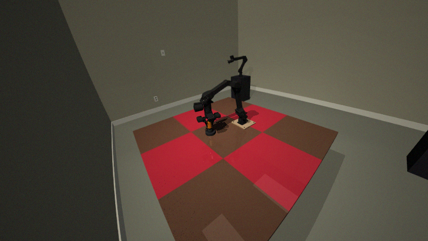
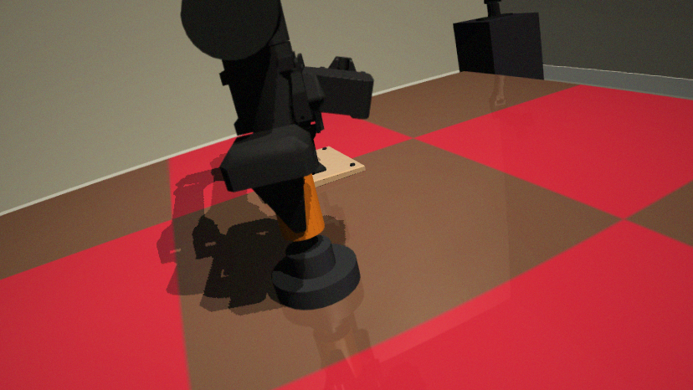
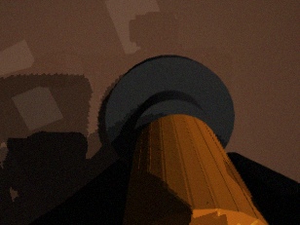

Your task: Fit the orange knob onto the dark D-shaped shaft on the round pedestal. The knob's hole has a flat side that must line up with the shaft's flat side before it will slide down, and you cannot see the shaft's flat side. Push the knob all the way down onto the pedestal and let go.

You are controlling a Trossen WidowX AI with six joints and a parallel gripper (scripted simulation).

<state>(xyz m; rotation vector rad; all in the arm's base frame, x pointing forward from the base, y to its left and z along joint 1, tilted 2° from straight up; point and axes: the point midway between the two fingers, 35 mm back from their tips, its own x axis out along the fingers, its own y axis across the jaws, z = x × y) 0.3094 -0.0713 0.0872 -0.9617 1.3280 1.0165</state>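
Now: the orange knob 2 cm above my gripper tip. Round my gripper tip: dark round pedestal (4 cm below).
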